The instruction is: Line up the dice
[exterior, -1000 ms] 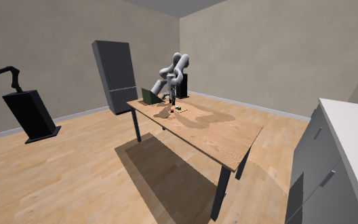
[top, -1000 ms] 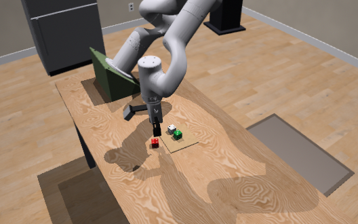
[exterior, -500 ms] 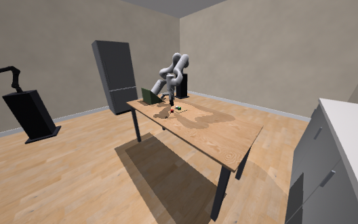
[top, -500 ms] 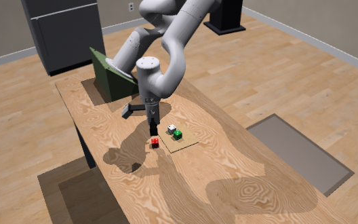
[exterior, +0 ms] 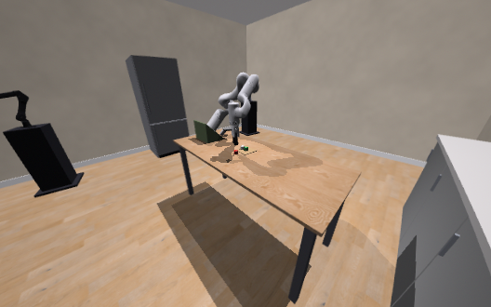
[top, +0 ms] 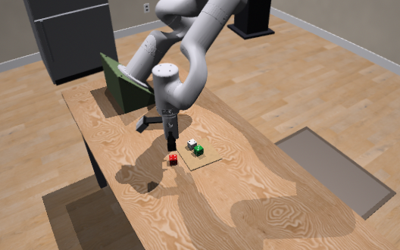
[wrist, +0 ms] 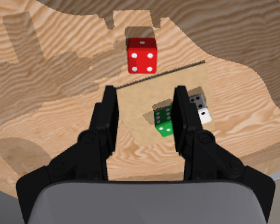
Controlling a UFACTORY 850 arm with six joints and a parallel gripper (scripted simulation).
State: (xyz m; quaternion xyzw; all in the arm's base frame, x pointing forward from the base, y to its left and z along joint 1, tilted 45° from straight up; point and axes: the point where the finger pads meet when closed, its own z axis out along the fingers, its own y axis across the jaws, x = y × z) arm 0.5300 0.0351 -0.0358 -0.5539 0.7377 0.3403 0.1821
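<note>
The red die is 90 mm below my hand. Round my hand: green die (110 mm to the left, 90 mm below); tan mat (110 mm to the left, 100 mm below); white die (40 mm behind, 100 mm to the left, 90 mm below).
</note>
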